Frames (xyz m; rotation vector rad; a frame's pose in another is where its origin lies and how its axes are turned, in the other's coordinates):
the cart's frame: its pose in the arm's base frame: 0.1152 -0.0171 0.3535 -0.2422 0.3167 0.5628
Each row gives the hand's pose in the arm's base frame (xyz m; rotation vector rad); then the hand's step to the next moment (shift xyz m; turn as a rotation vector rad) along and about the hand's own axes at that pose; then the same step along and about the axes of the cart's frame.
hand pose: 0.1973 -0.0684 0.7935 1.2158 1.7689 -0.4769
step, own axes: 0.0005 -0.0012 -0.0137 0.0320 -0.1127 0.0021
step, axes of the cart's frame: -0.0036 0.0112 0.0072 -0.0809 0.0351 -0.0772
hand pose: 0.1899 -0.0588 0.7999 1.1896 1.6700 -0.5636
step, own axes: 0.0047 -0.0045 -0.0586 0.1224 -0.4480 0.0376
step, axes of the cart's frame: -0.0086 0.0523 0.0258 -0.3203 0.1124 -0.3191
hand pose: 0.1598 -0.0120 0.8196 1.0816 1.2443 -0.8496
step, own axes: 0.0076 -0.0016 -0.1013 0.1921 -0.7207 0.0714
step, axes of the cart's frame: 0.0242 0.0972 0.0167 -0.5201 0.1701 -0.5118
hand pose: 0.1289 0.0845 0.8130 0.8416 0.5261 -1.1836
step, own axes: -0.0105 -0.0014 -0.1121 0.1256 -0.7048 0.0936
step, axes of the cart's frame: 0.0696 0.0849 -0.0249 -0.5389 0.1840 -0.4439
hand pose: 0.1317 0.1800 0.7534 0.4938 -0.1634 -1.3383
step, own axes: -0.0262 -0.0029 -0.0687 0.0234 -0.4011 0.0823
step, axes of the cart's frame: 0.0552 0.0322 -0.0364 -0.3182 0.1445 -0.2147
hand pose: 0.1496 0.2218 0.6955 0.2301 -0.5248 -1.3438
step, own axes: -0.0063 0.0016 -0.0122 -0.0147 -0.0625 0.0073
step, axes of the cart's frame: 0.0115 0.0018 -0.0074 -0.0380 0.0375 -0.0364
